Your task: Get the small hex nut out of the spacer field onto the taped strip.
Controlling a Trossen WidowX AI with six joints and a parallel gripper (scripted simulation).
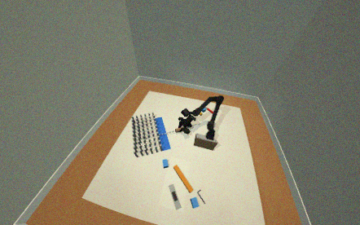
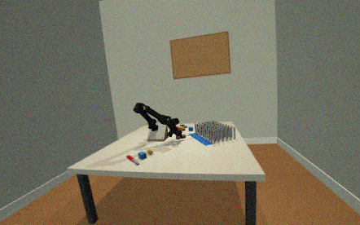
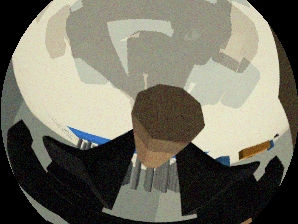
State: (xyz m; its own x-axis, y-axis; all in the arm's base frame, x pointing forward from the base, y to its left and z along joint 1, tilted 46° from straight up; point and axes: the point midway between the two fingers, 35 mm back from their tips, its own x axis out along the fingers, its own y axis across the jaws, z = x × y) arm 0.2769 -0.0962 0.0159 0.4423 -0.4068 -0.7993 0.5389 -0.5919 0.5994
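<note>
Now: gripper tip 170 mm short of the blue taped strip, 50 mm to the right of it and 30 mm above it. Also, from my gripper tip: yellow piece (320 mm to the right, 180 mm behind, 10 mm below); hook tool (80 mm ahead, 50 mm to the left); orange bar (420 mm to the left, 130 mm behind, 10 mm below).
</note>
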